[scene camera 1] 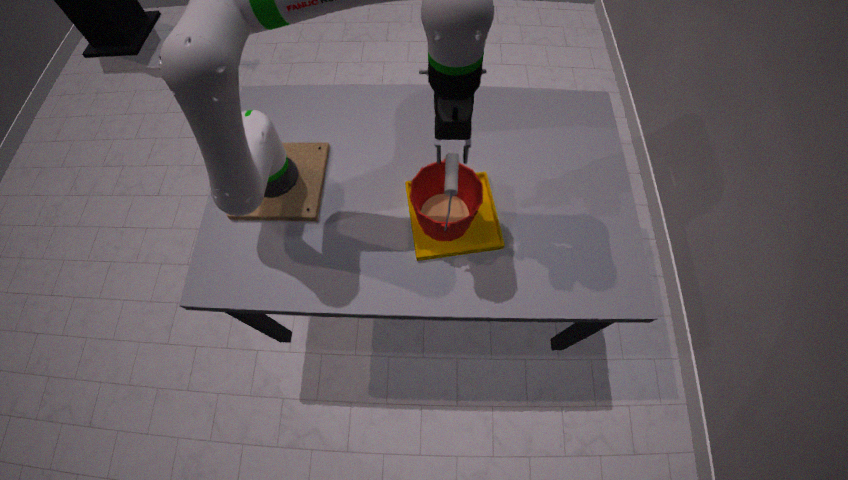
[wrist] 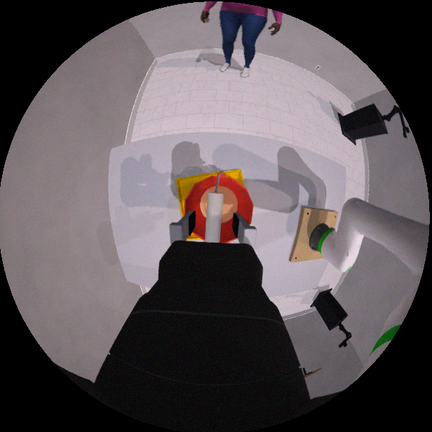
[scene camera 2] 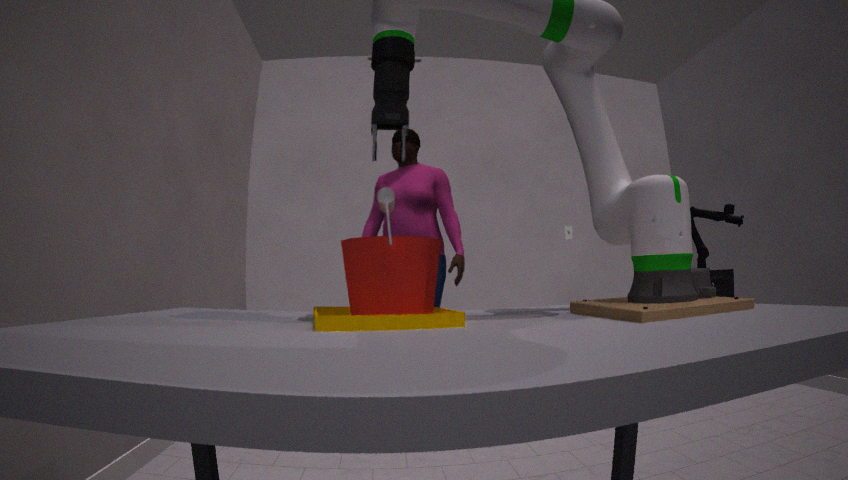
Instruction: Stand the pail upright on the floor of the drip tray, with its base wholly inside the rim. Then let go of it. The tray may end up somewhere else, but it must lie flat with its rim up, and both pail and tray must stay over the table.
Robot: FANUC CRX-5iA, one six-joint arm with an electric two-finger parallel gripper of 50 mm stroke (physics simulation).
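Where they show: gripper, fingertip midpoint: [scene camera 1: 451, 159] [scene camera 2: 388, 159]; arm's base, origin of the base link: [scene camera 1: 274, 177] [scene camera 2: 662, 300].
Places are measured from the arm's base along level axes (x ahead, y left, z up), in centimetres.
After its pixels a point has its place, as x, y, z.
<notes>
The red pail [scene camera 1: 445, 231] {53.4, -18.8, 6.5} [scene camera 2: 391, 276] {53.0, -1.9, 6.5} [wrist: 194, 200] stands upright in the yellow drip tray [scene camera 1: 484, 245] {64.9, -18.6, -1.9} [scene camera 2: 386, 322] {53.9, 2.8, -0.9} [wrist: 184, 185]; its base looks to be inside the rim, though the near wall hides its lowest edge in scene camera 2. The tray lies flat on the table with its rim up. The pail's white handle grip [scene camera 1: 451, 173] {53.9, -11.3, 22.9} [scene camera 2: 386, 198] {53.9, -4.1, 20.5} [wrist: 214, 215] stands raised over the pail. My gripper [scene camera 1: 452, 160] {53.7, -12.5, 30.2} [scene camera 2: 389, 159] {53.7, -12.5, 30.2} [wrist: 213, 219] is open and empty, pointing down, with its fingertips above the handle grip and apart from it in scene camera 2.
The table [scene camera 1: 368, 285] {33.2, -32.3, -2.3} [scene camera 2: 238, 368] {66.4, 35.6, -2.2} [wrist: 145, 240] reaches out around the tray on all sides. The arm's base stands on a wooden board [scene camera 1: 306, 178] {10.2, 0.0, 0.0} [scene camera 2: 606, 310] {15.0, 2.6, -0.8} [wrist: 301, 245] to one side. A person [scene camera 2: 416, 196] [wrist: 243, 30] stands beyond the table.
</notes>
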